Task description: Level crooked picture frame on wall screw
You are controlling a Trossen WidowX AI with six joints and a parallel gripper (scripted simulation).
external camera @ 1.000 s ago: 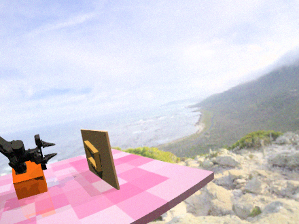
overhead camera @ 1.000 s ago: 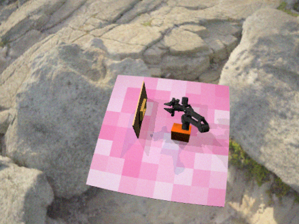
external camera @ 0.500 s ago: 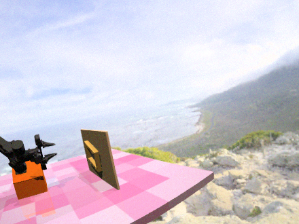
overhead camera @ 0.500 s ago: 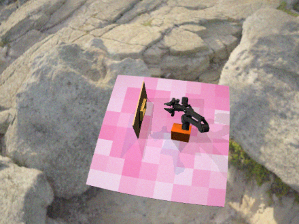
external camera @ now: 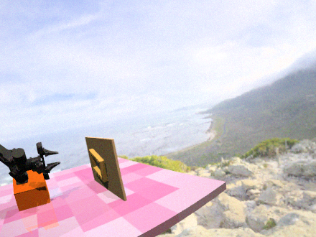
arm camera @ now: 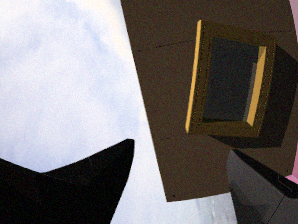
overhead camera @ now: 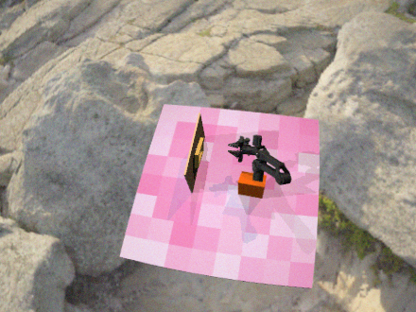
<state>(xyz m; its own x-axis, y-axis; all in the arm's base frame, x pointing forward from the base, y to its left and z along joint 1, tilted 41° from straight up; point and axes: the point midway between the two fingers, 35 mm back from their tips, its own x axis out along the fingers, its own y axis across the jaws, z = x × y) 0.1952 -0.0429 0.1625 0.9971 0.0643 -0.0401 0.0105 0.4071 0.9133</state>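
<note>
Right now my gripper tip is 21 cm short of the picture frame, 9 cm above it and 3 cm to the right of it. The rest, counted from my gripper tip: brown wall board 22 cm ahead, 9 cm below, 3 cm to the left.
</note>
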